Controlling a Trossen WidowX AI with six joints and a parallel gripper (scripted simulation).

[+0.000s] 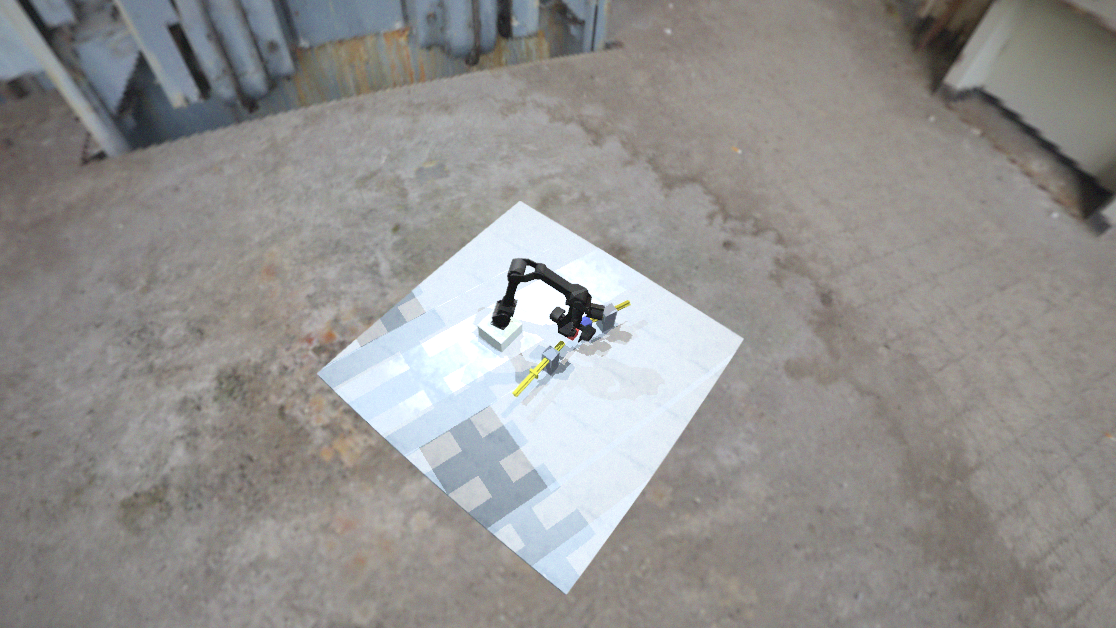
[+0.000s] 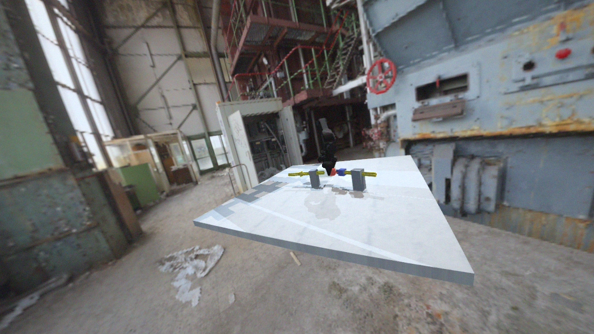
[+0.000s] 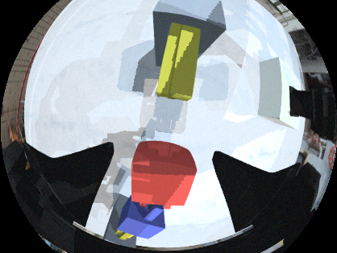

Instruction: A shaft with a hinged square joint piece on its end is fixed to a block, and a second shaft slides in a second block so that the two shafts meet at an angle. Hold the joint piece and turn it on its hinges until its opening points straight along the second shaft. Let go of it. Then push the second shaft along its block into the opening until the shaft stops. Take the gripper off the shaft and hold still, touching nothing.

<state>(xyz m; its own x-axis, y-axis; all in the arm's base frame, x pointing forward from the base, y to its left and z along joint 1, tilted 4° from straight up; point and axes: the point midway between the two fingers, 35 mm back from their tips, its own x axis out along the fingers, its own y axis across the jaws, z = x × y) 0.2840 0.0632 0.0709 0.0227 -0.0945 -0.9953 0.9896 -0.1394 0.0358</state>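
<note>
Now: gripper tip 2 cm to the right of the red joint piece and 1 cm below it.
</note>
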